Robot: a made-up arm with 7 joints.
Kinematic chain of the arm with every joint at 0, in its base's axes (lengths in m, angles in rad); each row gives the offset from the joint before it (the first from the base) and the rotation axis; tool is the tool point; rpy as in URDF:
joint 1: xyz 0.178 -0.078 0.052 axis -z
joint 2: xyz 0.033 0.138 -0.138 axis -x
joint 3: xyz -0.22 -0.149 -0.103 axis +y
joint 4: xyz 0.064 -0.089 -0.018 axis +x
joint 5: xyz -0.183 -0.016 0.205 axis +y
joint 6: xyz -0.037 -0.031 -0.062 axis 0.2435 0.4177 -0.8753
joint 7: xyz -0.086 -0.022 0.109 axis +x
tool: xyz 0 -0.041 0.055 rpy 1.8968 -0.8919 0.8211
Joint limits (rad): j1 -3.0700..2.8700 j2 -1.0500..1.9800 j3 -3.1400..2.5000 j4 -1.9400..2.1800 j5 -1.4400..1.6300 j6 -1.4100..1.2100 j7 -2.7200..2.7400
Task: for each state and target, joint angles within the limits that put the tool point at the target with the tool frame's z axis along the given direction. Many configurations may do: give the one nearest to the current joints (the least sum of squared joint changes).
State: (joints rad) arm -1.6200 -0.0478 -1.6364 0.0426 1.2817 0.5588 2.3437
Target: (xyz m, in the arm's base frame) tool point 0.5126 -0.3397 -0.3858 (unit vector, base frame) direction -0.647 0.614 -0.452
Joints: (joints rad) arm -1.8947 -0.2721 -1.5094 0.8227 1.6300 1.1982 2.7400
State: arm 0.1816 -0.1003 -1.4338 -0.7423 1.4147 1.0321 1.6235
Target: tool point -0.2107 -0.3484 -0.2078 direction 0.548 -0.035 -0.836
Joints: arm -0.7724 -0.2207 -1.1936 -0.6045 1.6300 0.8313 2.3097
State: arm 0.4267 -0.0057 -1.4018 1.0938 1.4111 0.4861 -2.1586
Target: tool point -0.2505 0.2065 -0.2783 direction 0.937 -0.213 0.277
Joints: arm 1.2639 -0.0977 -1.3282 0.8256 1.6300 0.0757 -2.6939
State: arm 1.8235 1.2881 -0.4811 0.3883 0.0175 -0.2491 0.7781
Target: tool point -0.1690 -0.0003 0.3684 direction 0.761 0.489 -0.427
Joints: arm 0.9719 1.3731 -1.2029 0.8807 0.0234 -0.8229 1.2500
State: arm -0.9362 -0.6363 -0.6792 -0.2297 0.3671 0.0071 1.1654
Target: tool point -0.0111 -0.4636 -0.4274 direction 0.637 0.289 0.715
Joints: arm -0.9533 -0.5668 -0.7538 0.0281 -0.7097 0.1484 1.5365
